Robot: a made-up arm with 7 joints.
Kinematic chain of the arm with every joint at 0, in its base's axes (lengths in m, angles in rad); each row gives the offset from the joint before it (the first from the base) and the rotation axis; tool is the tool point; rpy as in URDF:
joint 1: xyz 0 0 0.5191 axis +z
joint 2: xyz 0 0 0 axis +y
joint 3: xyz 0 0 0.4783 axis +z
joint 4: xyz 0.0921 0 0 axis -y
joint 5: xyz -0.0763 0 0.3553 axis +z
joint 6: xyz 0 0 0 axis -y
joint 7: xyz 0.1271 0 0 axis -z
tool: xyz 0 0 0 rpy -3.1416 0 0
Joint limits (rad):
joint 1: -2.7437..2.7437
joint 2: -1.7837..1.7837
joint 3: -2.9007..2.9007
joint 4: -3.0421..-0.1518
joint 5: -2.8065..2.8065
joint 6: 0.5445..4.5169
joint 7: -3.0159..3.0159
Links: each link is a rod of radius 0.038 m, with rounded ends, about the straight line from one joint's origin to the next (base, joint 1, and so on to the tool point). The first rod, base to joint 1, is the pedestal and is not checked.
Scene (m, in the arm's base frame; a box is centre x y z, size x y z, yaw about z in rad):
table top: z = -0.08
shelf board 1: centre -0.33 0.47 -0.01 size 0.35 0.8 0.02 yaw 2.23
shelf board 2: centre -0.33 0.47 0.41 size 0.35 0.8 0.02 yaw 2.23
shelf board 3: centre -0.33 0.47 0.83 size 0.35 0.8 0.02 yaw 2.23
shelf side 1: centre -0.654 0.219 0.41 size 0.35 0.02 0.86 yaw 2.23
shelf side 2: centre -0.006 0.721 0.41 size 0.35 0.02 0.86 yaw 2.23
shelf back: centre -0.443 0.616 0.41 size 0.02 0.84 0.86 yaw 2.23
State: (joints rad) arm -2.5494 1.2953 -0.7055 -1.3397 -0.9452 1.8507 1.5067
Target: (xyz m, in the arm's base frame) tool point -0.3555 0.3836 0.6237
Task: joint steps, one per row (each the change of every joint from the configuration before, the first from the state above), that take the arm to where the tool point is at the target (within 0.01 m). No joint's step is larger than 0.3 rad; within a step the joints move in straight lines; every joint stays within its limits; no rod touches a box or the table.
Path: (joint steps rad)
1: 0.1081 -0.0503 -0.2744 -0.0976 -0.0328 0.0124 -0.0397
2: 0.1082 -0.0503 -0.2744 -0.0977 -0.0329 0.0123 -0.0396
3: 0.1081 -0.0503 -0.2744 -0.0976 -0.0328 0.0124 -0.0397
4: 0.1081 -0.0503 -0.2744 -0.0977 -0.0329 0.0124 -0.0397
5: 0.1082 -0.0503 -0.2744 -0.0976 -0.0328 0.0123 -0.0396
6: 0.1081 -0.0503 -0.2744 -0.0976 -0.0329 0.0124 -0.0397
7: 0.1082 -0.0503 -0.2744 -0.0977 -0.0328 0.0124 -0.0397
8: 0.1081 -0.0504 -0.2744 -0.0976 -0.0329 0.0124 -0.0396
9: -0.1594 0.0513 0.2805 -0.1694 0.0738 -0.1748 0.0793
10: -0.1593 0.0513 0.2805 -0.1693 0.0739 -0.1748 0.0793
11: -0.1594 0.0513 0.2805 -0.1693 0.0738 -0.1748 0.0794
12: -0.1593 0.0513 0.2805 -0.1694 0.0738 -0.1747 0.0793
13: -0.2056 -0.0747 0.1282 0.2397 -0.0120 0.1227 0.0000
14: -0.2056 -0.0747 0.1282 0.2396 -0.0119 0.1227 0.0000

